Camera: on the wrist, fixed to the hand. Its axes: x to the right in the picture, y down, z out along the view.
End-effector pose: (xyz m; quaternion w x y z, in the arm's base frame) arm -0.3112 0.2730 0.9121 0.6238 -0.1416 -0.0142 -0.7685
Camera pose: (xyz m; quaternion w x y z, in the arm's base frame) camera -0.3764 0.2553 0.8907 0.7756 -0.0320 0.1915 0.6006
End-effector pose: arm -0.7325 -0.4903 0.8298 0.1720 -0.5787 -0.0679 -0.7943
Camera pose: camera -0.7917 -0.4546 0.8453 0.7703 -0.0736 0.6184 0.1372
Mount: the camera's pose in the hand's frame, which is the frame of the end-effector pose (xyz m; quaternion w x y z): 0.0237 -0.0555 -0.0371 0.0241 -0.0488 0.0208 0.9983
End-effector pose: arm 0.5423 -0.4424 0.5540 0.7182 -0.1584 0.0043 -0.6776
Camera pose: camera 0.4821 -0.4755 0.5367 0.6859 -0.0205 0.2062 0.6975
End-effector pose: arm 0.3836 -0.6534 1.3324 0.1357 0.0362 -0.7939 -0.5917
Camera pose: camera 0.3647 -0.7096 1.2936 0.6122 -0.7859 -0.0236 0.0832
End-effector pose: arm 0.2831 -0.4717 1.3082 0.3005 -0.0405 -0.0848 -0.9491
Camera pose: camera 0.2308 -0.4473 1.2672 0.9546 -0.0806 0.0910 0.2721
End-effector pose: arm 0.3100 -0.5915 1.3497 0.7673 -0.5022 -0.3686 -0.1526
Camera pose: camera 0.3079 -0.6460 1.3950 0.1540 -0.4143 0.5158 0.7338
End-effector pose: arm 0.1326 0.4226 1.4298 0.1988 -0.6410 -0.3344 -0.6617
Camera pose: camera 0.0653 0.4394 1.4443 0.6410 -0.3452 0.6683 0.1529
